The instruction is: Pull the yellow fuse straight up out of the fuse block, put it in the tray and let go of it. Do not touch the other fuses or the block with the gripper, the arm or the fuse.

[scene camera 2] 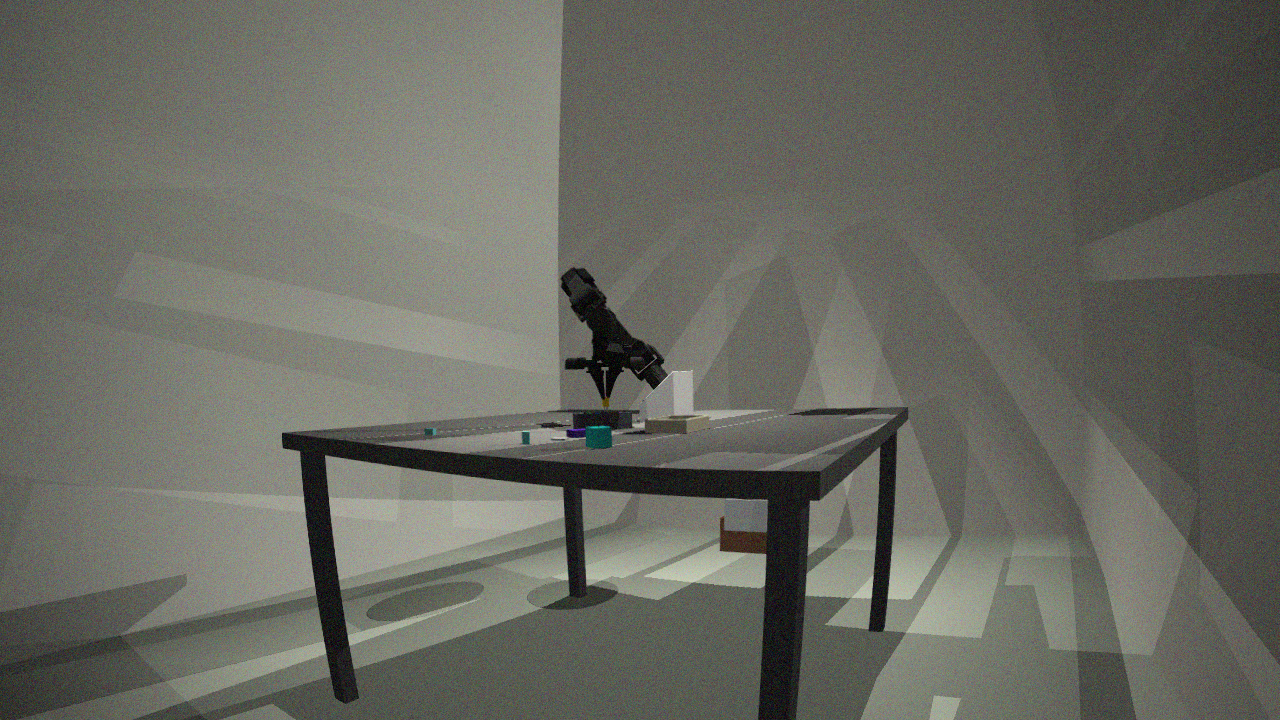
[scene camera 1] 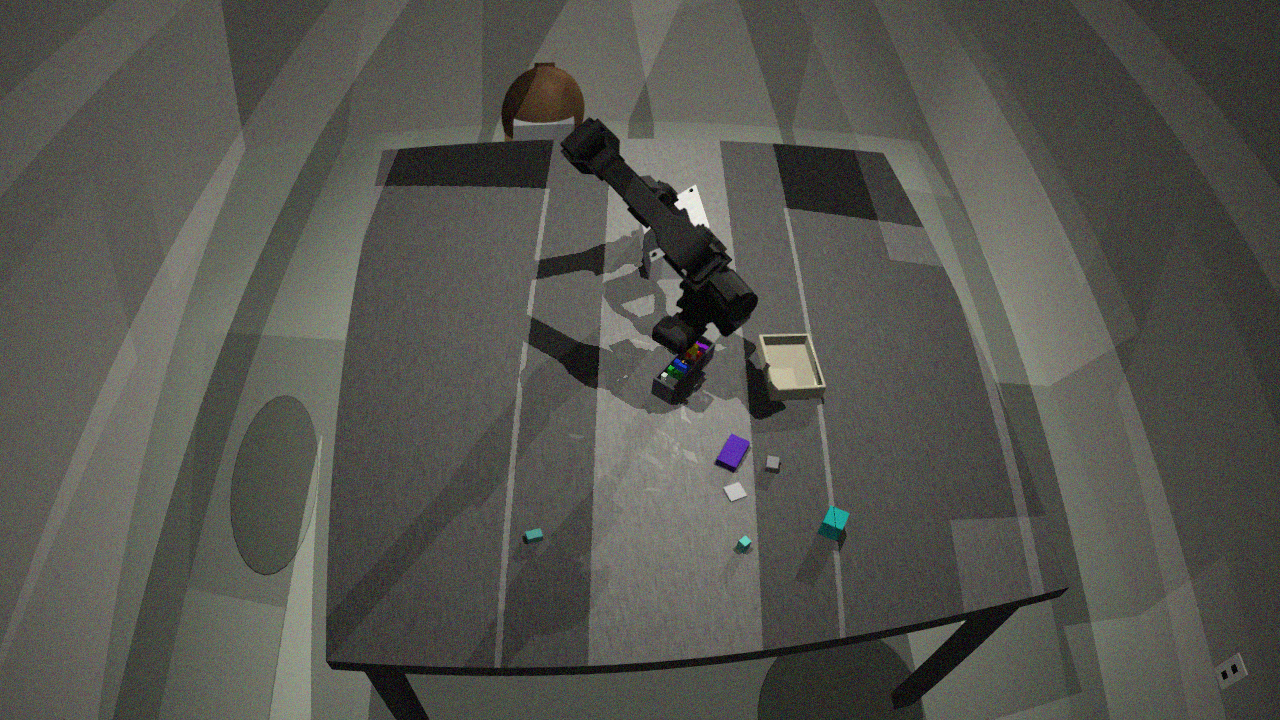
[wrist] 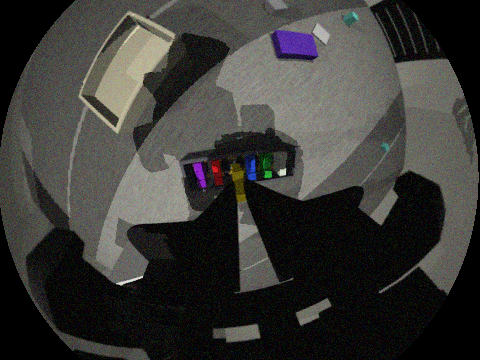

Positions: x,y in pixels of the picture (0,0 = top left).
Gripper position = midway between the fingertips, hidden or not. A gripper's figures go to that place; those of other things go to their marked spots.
Scene:
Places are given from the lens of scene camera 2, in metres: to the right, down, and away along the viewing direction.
gripper (scene camera 2: 605,399): -0.08, 0.10, 1.66
beige tray (scene camera 2: 668,424): 0.06, 0.14, 1.49

